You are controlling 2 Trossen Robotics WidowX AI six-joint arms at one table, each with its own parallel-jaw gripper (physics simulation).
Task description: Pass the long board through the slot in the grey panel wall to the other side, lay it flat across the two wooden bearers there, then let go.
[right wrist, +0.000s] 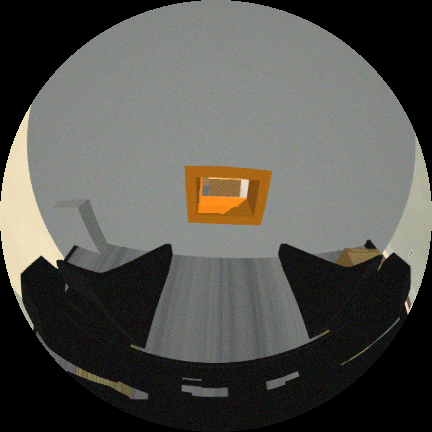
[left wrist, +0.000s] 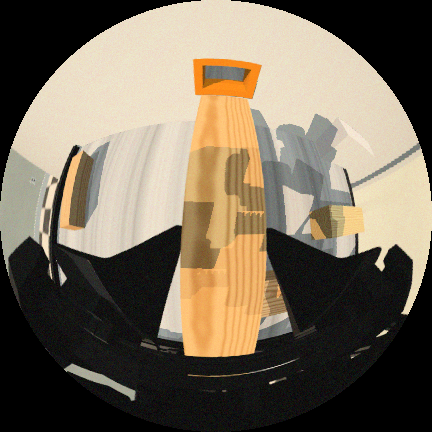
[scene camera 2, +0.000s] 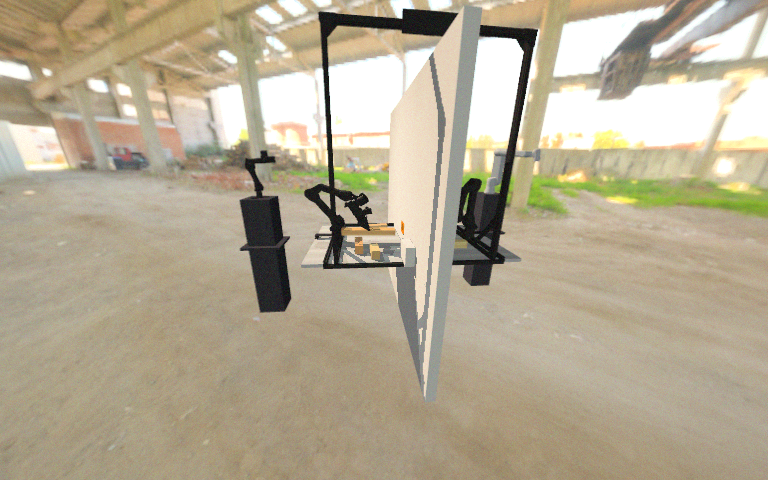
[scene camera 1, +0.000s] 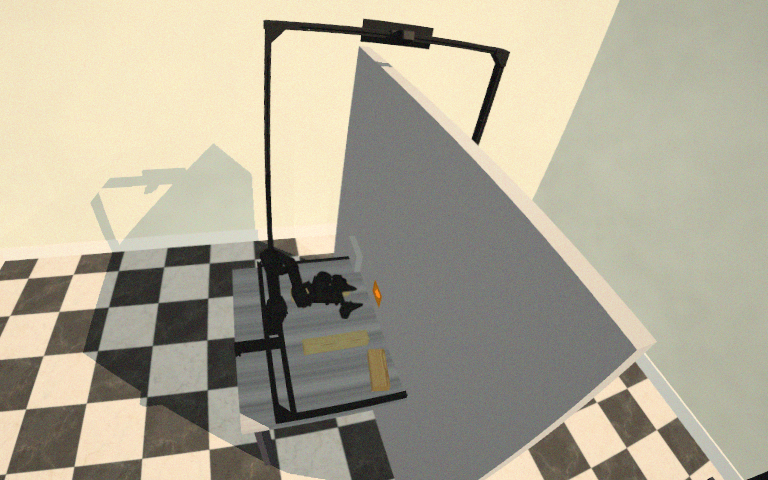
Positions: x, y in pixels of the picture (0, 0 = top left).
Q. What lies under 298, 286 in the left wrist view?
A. The left gripper.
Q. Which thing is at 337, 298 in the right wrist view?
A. The right gripper.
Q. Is the right gripper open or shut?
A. Open.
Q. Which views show the right gripper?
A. The right wrist view and scene camera 1 only.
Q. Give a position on an orange-framed slot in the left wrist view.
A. At 202, 85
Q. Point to a grey panel wall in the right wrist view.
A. At 106, 160
